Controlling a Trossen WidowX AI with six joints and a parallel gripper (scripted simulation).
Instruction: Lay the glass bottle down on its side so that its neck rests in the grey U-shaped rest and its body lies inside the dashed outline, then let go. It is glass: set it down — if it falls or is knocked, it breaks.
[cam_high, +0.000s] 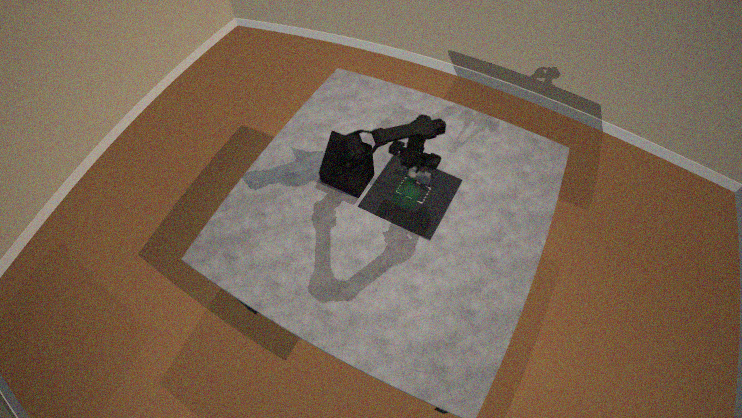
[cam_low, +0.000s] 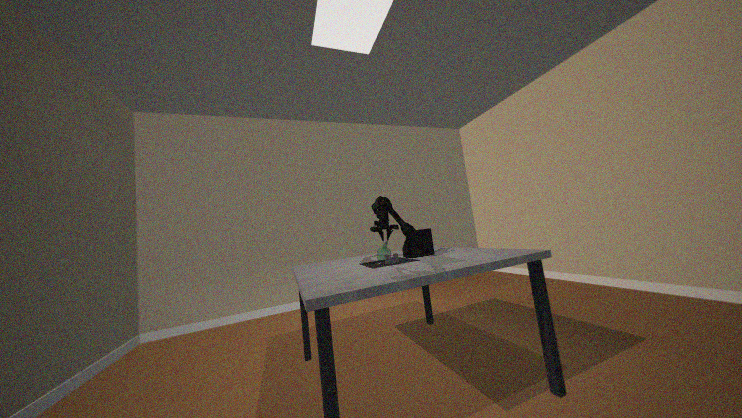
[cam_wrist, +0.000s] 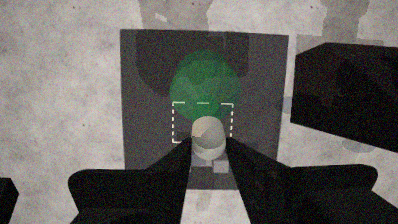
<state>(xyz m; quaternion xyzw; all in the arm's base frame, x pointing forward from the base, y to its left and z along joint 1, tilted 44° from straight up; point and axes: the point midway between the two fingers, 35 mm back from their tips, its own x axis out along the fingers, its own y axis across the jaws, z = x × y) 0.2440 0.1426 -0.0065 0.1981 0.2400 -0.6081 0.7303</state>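
Now: the green glass bottle 3 cm to the right of my gripper tip and 5 cm below it. From my gripper tip the other things lie so: dark mat: 14 cm below.
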